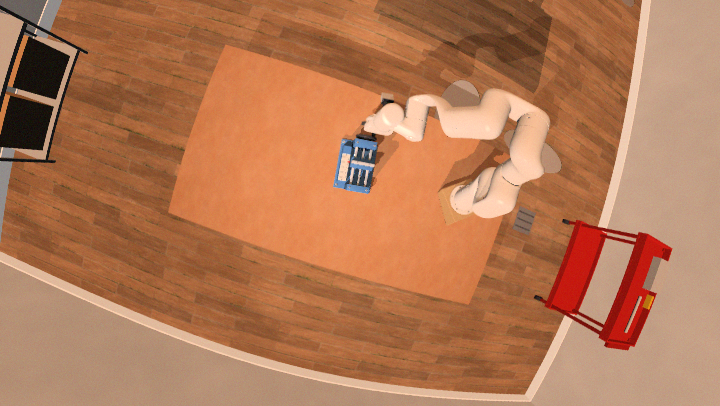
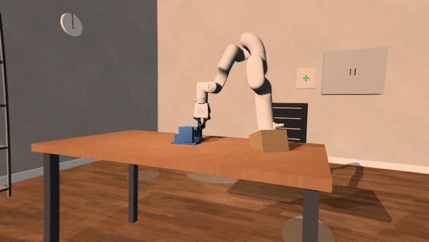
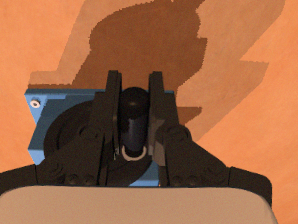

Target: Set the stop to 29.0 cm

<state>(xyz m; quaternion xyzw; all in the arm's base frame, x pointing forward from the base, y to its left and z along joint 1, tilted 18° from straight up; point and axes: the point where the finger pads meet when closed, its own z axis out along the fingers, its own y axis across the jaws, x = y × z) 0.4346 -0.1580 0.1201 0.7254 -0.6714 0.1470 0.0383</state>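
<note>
Now: the black handwheel 20 mm to the left of my hand. The rest, counted from my hand: stop block 150 mm to the left, 30 mm ahead; then black crank handle 10 mm to the left.
</note>
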